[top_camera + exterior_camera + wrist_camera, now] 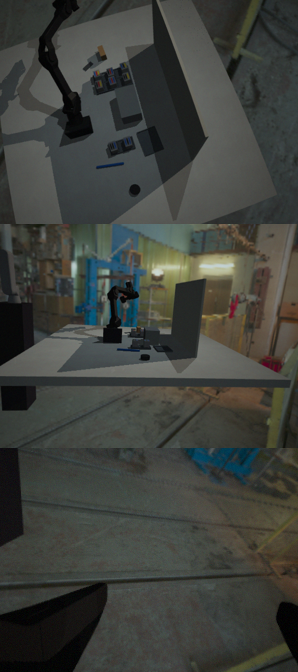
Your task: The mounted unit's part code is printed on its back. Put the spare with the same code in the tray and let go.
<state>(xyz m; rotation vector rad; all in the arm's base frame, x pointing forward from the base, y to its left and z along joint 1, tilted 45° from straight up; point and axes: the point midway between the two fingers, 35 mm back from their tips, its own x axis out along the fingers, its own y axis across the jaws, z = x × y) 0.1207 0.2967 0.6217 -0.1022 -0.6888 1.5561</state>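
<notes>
Right now the grey spare is 440 mm to the right of my gripper tip, 220 mm below it and 190 mm ahead of it. The rest, counted from my gripper tip: tall dark panel 670 mm to the right, 390 mm ahead, 40 mm below; brown block 300 mm to the right, 240 mm below, 100 mm ahead; grey box 650 mm to the right, 220 mm below, 160 mm ahead.
</notes>
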